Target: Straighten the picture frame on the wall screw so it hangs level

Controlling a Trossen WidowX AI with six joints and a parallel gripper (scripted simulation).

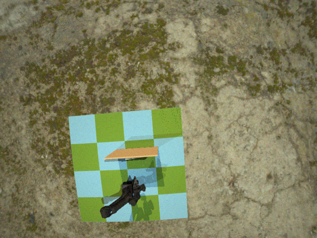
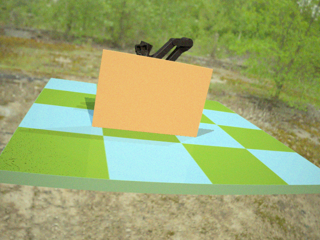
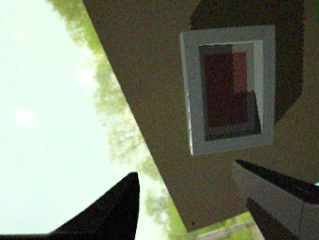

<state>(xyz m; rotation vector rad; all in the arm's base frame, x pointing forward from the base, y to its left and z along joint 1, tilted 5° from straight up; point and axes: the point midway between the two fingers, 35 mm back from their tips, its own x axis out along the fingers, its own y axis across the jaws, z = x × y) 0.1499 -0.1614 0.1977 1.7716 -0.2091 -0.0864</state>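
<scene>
The picture frame lies 190 mm ahead of my gripper tip, 90 mm below it and 30 mm to the right of it. The rest, counted from my gripper tip: orange wall panel (200 mm ahead, 100 mm below, 30 mm to the right).
</scene>
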